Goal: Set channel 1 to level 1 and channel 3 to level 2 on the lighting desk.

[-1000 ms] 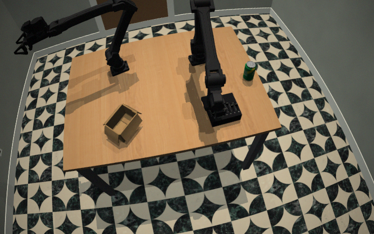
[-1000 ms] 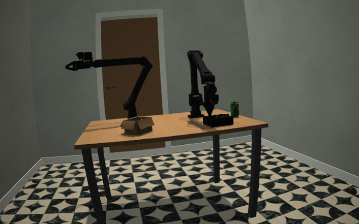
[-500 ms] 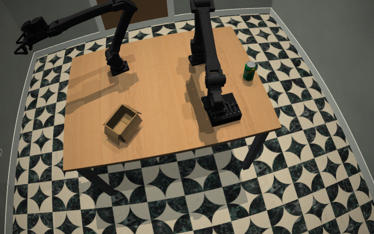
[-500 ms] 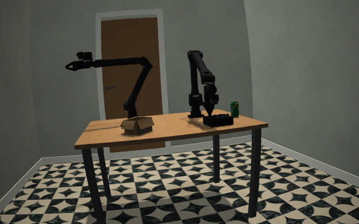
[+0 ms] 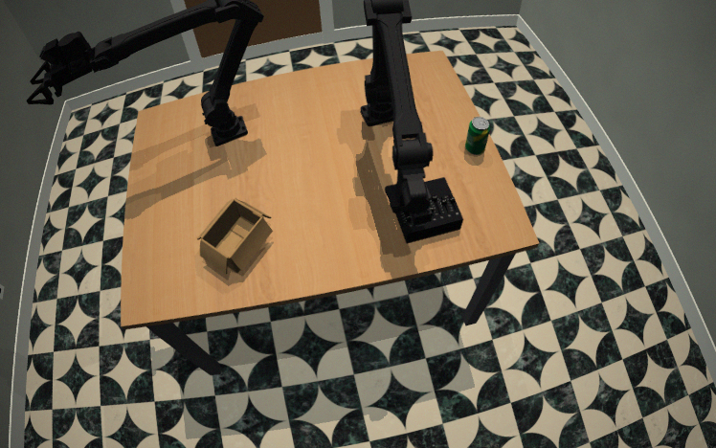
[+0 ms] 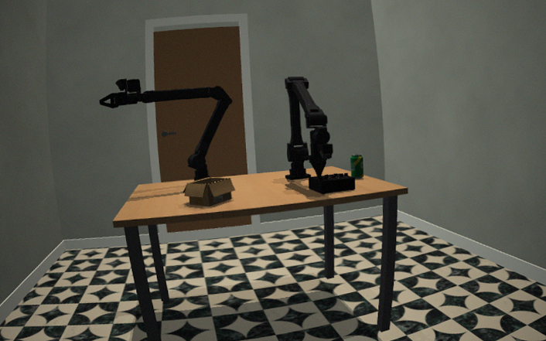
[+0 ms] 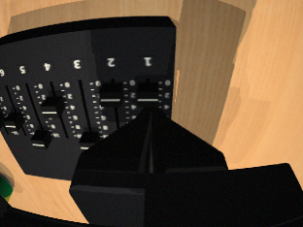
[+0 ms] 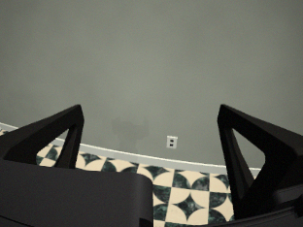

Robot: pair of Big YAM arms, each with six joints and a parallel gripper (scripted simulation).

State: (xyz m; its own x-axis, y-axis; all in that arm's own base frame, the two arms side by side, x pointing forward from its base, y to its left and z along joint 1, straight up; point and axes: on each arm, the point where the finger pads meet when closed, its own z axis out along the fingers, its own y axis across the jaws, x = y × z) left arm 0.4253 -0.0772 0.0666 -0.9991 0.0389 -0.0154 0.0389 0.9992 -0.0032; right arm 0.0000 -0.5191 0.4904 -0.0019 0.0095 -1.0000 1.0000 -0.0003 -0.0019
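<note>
My left hand is 20 mm short of the channel 1 fader knob. Also, from my left hand: channel 2 cap (10 mm ahead, 30 mm to the left); channel 3 knob (30 mm behind, 40 mm to the left); channel 4 fader cap (70 mm to the left).
</note>
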